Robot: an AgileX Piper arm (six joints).
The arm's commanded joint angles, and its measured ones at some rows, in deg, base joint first. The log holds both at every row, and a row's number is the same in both.
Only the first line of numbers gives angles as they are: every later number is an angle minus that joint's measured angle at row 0.
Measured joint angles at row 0:
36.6, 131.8, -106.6, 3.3, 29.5, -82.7
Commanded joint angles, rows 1 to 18:
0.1, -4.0, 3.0, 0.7, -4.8, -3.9
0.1, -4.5, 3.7, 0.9, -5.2, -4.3
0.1, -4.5, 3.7, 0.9, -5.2, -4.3
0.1, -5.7, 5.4, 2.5, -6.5, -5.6
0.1, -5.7, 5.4, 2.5, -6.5, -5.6
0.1, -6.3, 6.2, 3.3, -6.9, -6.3
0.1, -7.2, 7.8, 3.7, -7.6, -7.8
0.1, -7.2, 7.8, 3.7, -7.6, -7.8
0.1, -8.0, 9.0, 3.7, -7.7, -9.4
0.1, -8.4, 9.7, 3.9, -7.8, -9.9
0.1, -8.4, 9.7, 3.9, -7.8, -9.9
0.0, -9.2, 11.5, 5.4, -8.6, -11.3
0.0, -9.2, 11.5, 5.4, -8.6, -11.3
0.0, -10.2, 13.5, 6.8, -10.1, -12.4
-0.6, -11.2, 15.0, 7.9, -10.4, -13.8
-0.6, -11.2, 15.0, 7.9, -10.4, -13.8
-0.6, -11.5, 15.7, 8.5, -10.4, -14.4
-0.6, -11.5, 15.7, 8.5, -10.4, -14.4
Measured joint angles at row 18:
-0.1, -9.0, 14.5, 6.4, -6.1, -11.6
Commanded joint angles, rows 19 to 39:
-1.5, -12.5, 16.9, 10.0, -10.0, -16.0
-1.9, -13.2, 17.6, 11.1, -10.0, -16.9
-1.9, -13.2, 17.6, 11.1, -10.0, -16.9
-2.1, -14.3, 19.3, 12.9, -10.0, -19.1
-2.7, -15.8, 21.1, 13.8, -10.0, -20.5
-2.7, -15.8, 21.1, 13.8, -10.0, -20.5
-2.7, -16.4, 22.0, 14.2, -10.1, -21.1
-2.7, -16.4, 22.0, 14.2, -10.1, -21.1
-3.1, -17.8, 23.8, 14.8, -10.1, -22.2
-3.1, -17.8, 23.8, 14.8, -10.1, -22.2
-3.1, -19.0, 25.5, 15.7, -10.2, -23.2
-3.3, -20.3, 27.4, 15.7, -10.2, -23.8
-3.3, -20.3, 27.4, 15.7, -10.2, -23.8
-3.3, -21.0, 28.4, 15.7, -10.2, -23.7
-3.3, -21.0, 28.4, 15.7, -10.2, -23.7
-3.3, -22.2, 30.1, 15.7, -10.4, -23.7
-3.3, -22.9, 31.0, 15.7, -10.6, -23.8
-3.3, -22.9, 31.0, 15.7, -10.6, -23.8
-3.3, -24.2, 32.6, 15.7, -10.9, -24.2
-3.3, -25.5, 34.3, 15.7, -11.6, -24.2
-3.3, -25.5, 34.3, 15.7, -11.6, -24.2
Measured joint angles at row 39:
-2.6, -22.3, 32.6, 15.0, -7.4, -24.4
